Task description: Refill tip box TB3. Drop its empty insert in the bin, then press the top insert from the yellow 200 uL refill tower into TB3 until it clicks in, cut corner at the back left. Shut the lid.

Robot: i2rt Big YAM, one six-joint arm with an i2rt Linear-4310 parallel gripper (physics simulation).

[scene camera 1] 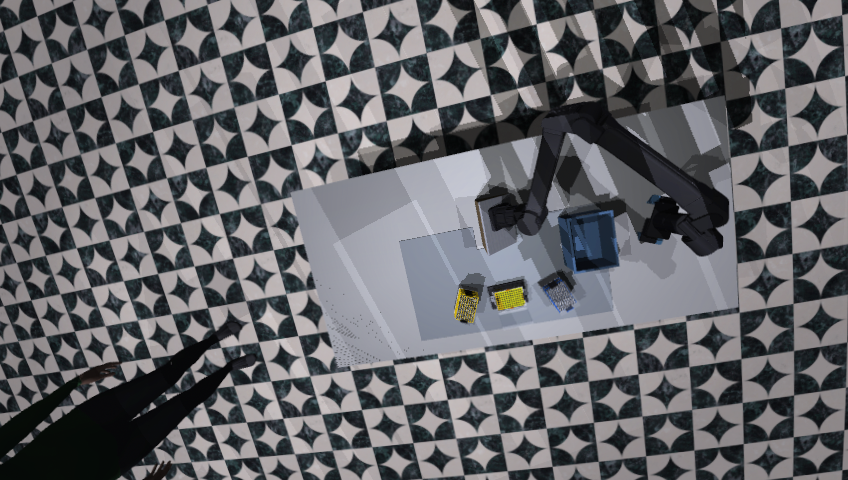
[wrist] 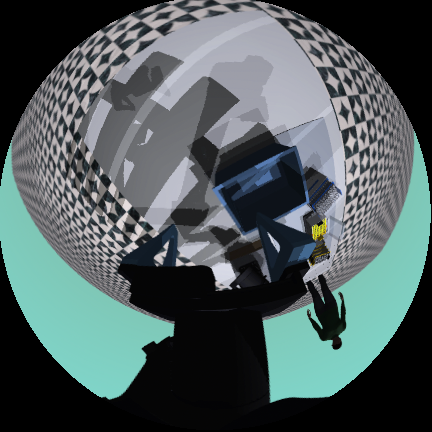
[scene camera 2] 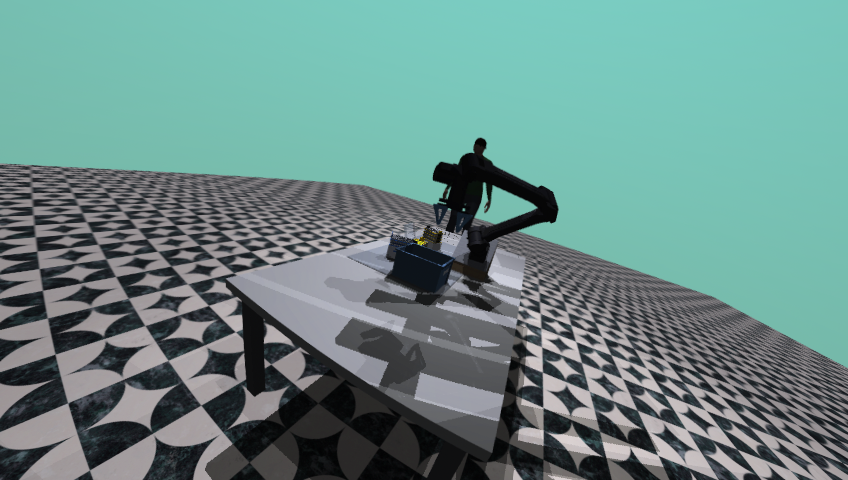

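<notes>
My gripper (scene camera 1: 653, 220) (scene camera 2: 450, 226) (wrist: 214, 222) is open and empty, high above the table, beyond the right side of the blue bin (scene camera 1: 566, 243) (scene camera 2: 419, 268) (wrist: 302, 173) in scene camera 1. A yellow stack (scene camera 1: 466, 305) (scene camera 2: 433, 234) (wrist: 320, 255), which looks like the yellow refill tower, stands far left of the bin. Beside it is a box with a bright yellow top (scene camera 1: 509, 297) (scene camera 2: 420, 242) (wrist: 319, 229), seemingly TB3; a clear upright panel by it in the wrist view looks like its open lid. Its label and cut corner are too small to read.
A grey stack with blue edges (scene camera 1: 559, 295) (wrist: 326, 196) stands between the yellow-topped box and the bin. These stand on a grey-blue mat (scene camera 1: 437, 267). The arm's base is on a brown-edged block (scene camera 1: 482, 226) behind them. A person (scene camera 2: 479, 145) (wrist: 327, 315) stands beyond the table.
</notes>
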